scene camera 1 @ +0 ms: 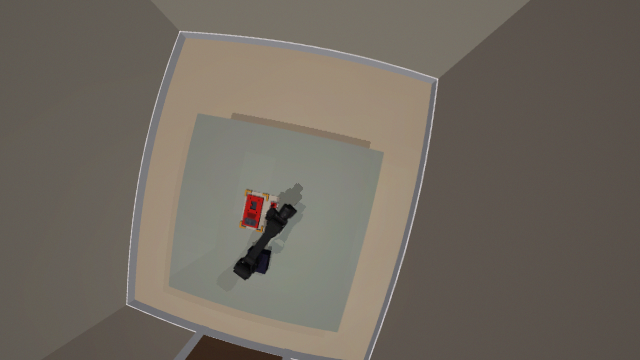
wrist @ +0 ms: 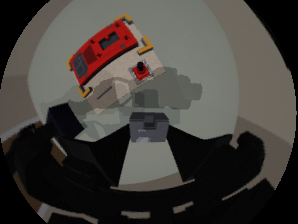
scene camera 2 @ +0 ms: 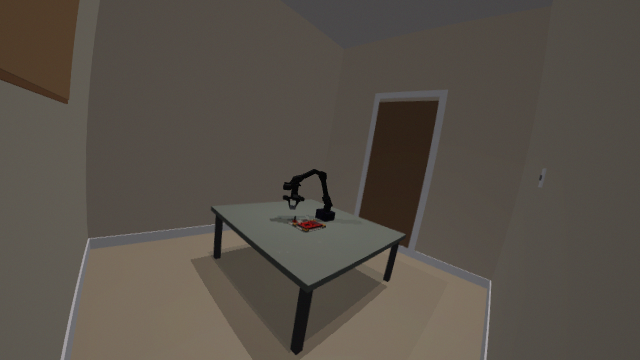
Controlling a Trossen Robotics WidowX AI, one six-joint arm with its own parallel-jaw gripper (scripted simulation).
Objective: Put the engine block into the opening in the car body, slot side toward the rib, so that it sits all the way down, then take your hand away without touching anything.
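Labels:
There's a grey engine block [wrist: 155,125], and it's being carried by the gripper [wrist: 148,126].

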